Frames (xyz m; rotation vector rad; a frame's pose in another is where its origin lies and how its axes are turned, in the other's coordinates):
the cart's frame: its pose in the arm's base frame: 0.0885 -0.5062 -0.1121 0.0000 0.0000 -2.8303
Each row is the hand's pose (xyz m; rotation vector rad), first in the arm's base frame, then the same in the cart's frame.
Working: the arm's base frame: its pose in the cart's frame: -0.0708 -0.5090 0.1121 0.0000 0.0000 2.8303

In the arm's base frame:
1: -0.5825 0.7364 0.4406 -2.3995 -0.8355 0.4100
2: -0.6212 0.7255 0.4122 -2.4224 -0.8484 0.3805
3: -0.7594 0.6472 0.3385 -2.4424 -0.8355 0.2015
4: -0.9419 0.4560 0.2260 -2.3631 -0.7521 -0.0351
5: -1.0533 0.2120 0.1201 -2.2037 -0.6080 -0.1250
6: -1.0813 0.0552 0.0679 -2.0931 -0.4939 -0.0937
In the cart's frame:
1: 0.2582 -1.3884 0.5527 -0.4977 2.7443 -0.8843
2: 0.2983 -1.3899 0.5243 -0.5082 2.7732 -0.8545
3: 0.4539 -1.3577 0.4506 -0.5113 2.9094 -0.8654
4: 0.6862 -1.2316 0.3381 0.4339 -2.8234 0.9627
5: 0.8669 -1.0334 0.2322 0.3022 -2.6502 1.1752
6: 0.9416 -0.8927 0.1800 0.1963 -2.5749 1.3593

